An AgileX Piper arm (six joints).
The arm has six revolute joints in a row. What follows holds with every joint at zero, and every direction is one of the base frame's. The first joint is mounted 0.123 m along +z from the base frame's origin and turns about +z. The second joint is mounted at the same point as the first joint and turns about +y. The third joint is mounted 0.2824 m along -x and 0.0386 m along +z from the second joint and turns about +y. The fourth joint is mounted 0.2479 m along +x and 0.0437 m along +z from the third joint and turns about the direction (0.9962, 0, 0.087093). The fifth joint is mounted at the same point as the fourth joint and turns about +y. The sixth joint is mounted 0.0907 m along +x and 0.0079 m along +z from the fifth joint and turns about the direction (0.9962, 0, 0.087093). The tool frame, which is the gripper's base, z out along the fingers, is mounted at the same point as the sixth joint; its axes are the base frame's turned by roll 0, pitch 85.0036 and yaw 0 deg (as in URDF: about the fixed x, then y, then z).
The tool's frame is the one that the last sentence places.
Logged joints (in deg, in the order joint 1, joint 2, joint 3, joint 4, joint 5, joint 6), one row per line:
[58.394, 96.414, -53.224, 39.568, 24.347, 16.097]
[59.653, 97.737, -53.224, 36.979, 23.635, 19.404]
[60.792, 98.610, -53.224, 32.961, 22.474, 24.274]
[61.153, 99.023, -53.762, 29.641, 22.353, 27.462]
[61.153, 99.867, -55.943, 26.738, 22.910, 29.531]
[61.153, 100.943, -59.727, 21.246, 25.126, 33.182]
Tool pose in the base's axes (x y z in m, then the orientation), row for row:
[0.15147, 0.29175, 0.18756, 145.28, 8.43, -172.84]
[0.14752, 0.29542, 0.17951, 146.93, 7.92, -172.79]
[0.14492, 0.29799, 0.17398, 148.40, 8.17, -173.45]
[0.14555, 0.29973, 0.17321, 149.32, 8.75, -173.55]
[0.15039, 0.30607, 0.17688, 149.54, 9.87, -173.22]
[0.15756, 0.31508, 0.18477, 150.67, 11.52, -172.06]
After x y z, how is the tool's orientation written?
As angles about the fixed x, y, z axes (roll, pitch, yaw), in degrees.
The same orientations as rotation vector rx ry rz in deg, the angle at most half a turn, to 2 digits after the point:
[-14.18, 165.38, 52.54]
[-13.93, 166.51, 50.22]
[-12.92, 166.70, 47.91]
[-12.89, 166.45, 46.43]
[-13.71, 165.46, 45.96]
[-15.77, 164.31, 44.23]

